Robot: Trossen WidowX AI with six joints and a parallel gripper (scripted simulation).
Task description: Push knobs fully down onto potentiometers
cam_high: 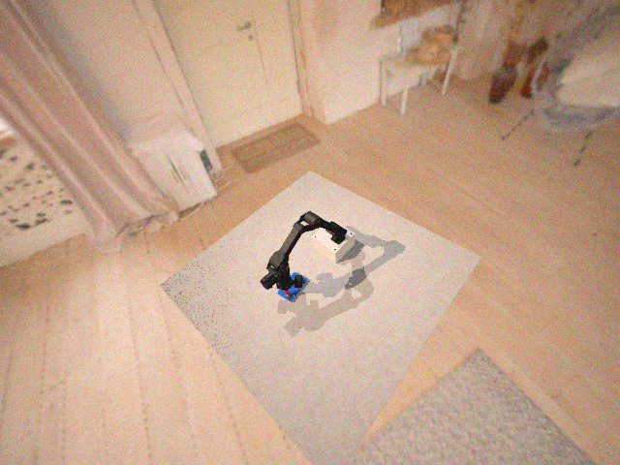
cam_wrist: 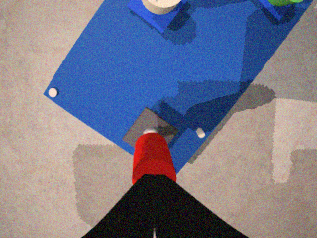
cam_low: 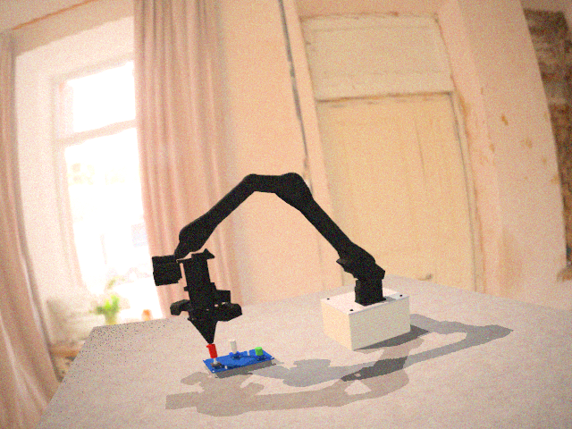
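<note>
Right now the red knob is 20 mm below my gripper tip. Also, from my gripper tip: white knob: 60 mm behind, 50 mm to the right, 30 mm below.
</note>
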